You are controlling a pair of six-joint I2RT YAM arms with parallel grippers.
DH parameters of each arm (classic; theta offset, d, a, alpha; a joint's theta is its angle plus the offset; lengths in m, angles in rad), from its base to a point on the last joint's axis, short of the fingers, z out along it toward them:
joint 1: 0 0.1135 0.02 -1.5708
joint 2: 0 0 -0.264 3.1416
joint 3: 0.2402 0 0.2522 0
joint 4: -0.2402 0 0.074 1.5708
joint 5: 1.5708 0 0 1.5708
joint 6: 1.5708 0.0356 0 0
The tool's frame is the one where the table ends.
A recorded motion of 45 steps. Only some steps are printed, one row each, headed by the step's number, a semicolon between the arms.
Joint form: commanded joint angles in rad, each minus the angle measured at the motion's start. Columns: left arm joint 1, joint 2, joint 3, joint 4, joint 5, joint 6; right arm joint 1, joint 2, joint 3, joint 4, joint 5, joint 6.
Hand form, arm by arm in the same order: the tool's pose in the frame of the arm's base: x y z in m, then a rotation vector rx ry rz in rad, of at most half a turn. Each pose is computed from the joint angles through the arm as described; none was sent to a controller.
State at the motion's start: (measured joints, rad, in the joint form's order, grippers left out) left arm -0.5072 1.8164 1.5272 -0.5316 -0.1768 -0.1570; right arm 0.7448 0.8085 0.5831 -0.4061 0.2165 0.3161
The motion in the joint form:
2: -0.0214 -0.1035 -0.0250 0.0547 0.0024 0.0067; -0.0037 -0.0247 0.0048 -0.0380 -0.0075 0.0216
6: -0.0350 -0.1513 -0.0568 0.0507 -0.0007 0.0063; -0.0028 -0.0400 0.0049 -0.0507 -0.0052 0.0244
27: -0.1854 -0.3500 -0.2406 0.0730 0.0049 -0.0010; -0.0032 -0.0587 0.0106 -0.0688 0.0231 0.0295
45: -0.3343 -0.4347 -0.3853 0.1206 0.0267 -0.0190; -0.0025 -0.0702 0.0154 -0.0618 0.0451 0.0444
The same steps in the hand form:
2: 0.3431 -0.1932 0.3131 0.3317 2.2269 -0.1687; 0.1321 0.1108 0.2461 -0.3297 2.1951 0.3723
6: 0.3304 -0.1917 0.3196 0.3415 2.2136 -0.1775; 0.1299 0.1090 0.2473 -0.3255 2.1928 0.3735
27: 0.2593 -0.2072 0.3263 0.4915 2.1577 -0.2855; 0.1280 0.1057 0.2505 -0.3007 2.1823 0.3510
45: 0.2102 -0.2272 0.3067 0.6529 2.1447 -0.3935; 0.1276 0.1045 0.2546 -0.2654 2.1599 0.3511

